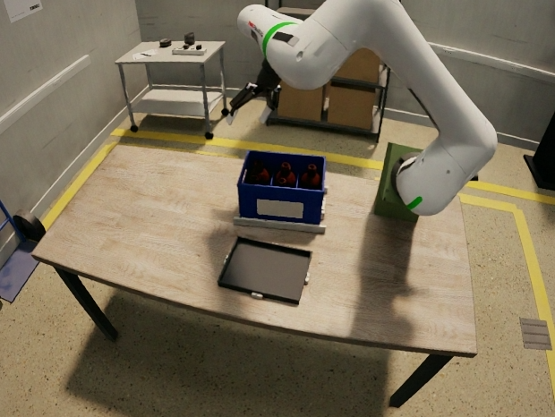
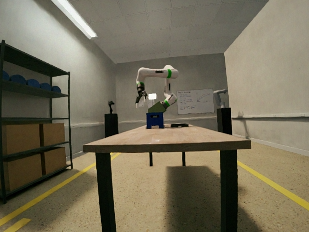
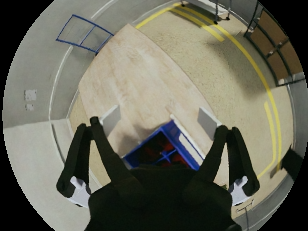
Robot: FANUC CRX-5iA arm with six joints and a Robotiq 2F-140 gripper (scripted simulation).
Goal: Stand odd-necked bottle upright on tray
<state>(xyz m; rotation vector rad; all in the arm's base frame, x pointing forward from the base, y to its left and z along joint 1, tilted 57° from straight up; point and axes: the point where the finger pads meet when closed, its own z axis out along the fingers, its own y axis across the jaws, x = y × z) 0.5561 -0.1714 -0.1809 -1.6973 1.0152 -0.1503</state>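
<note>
Now: the bottle 160 mm behind my hand, 90 mm to the left of it and 180 mm below it. Round my hand: dark tray 160 mm behind, 420 mm to the left, 260 mm below; blue crate 160 mm behind, 130 mm to the left, 190 mm below.
</note>
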